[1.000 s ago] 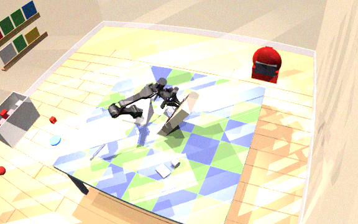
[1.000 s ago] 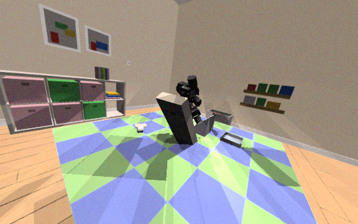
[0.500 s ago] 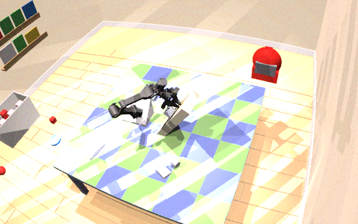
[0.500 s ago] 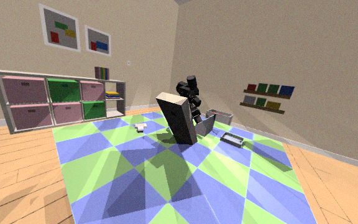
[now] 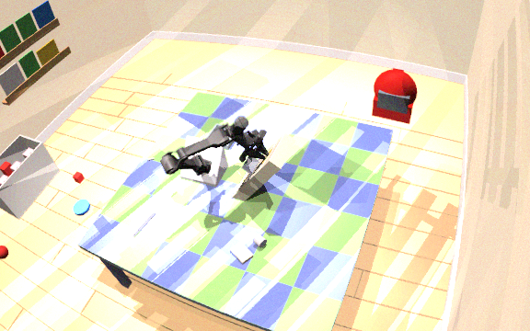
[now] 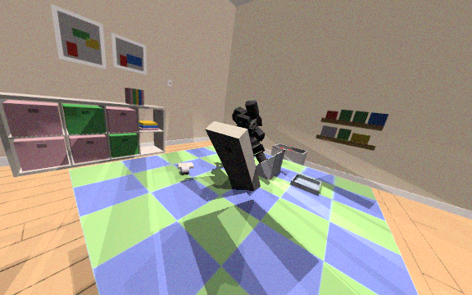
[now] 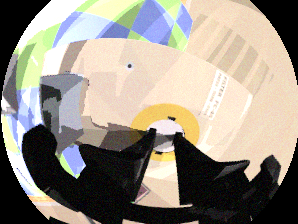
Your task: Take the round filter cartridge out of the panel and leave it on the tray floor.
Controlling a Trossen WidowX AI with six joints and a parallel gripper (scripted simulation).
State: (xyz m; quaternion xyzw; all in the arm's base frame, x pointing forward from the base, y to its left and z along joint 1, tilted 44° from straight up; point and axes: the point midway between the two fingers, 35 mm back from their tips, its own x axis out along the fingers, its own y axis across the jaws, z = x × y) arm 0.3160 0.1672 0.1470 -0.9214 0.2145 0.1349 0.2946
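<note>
The round filter cartridge lies 1 cm ahead of my gripper tip and 1 cm below it. From my gripper tip the other things lie so: service panel: 4 cm behind, 8 cm below; dark tray: 44 cm behind, 26 cm to the left, 24 cm below.
</note>
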